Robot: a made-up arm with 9 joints. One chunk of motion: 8 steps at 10 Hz.
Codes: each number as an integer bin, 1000 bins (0 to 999) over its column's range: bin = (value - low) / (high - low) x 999, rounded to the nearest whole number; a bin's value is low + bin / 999 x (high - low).
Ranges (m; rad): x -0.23..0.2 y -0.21..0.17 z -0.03..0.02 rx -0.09..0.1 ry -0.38..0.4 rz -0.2..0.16
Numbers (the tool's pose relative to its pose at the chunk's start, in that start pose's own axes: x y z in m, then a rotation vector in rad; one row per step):
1: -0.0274 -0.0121 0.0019 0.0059 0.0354 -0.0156
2: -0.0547 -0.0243 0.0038 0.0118 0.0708 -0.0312
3: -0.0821 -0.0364 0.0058 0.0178 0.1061 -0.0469
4: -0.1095 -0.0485 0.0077 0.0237 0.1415 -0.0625
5: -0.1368 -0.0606 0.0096 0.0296 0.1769 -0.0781
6: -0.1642 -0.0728 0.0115 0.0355 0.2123 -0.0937
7: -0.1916 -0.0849 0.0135 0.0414 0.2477 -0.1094
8: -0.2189 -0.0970 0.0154 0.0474 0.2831 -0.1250
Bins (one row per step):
1: 471 520 637 504 532 512
2: 407 488 675 535 577 468
3: 344 456 715 567 623 425
4: 280 425 753 598 668 382
5: 217 393 791 629 713 338
6: 153 361 829 660 759 295
7: 89 329 869 691 804 251
8: 26 297 907 722 849 208

